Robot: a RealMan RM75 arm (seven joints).
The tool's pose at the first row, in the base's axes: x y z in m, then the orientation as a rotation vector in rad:
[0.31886, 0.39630, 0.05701, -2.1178, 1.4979, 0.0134]
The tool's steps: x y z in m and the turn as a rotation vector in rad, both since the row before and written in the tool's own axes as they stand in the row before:
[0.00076, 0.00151, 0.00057, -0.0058, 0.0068, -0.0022]
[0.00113, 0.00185, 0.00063, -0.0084, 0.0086, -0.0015]
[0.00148, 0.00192, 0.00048, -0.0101, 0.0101, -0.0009]
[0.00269, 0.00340, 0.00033, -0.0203, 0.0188, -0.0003]
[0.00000, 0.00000, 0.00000, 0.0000, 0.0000, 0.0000]
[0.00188, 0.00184, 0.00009, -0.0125, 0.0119, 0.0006]
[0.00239, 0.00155, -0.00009, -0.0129, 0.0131, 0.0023]
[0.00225, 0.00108, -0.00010, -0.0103, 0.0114, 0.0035]
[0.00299, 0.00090, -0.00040, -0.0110, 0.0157, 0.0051]
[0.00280, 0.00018, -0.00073, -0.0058, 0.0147, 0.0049]
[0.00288, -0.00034, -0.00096, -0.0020, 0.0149, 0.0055]
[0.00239, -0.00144, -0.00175, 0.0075, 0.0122, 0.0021]
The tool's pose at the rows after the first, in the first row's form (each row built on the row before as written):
[0.31799, 0.39553, 0.05566, -2.1261, 1.5012, 0.0098]
[0.31698, 0.39437, 0.05401, -2.1365, 1.5070, 0.0064]
[0.31599, 0.39280, 0.05238, -2.1482, 1.5148, 0.0029]
[0.31410, 0.38971, 0.04997, -2.1701, 1.5313, -0.0020]
[0.31410, 0.38971, 0.04997, -2.1701, 1.5313, -0.0020]
[0.31319, 0.38760, 0.04868, -2.1831, 1.5425, -0.0052]
[0.31267, 0.38503, 0.04757, -2.1955, 1.5563, -0.0089]
[0.31250, 0.38269, 0.04672, -2.2043, 1.5697, -0.0124]
[0.31266, 0.37962, 0.04606, -2.2137, 1.5874, -0.0196]
[0.31330, 0.37679, 0.04604, -2.2190, 1.6026, -0.0300]
[0.31436, 0.37395, 0.04642, -2.2209, 1.6172, -0.0435]
[0.31603, 0.37161, 0.04803, -2.2175, 1.6231, -0.0626]

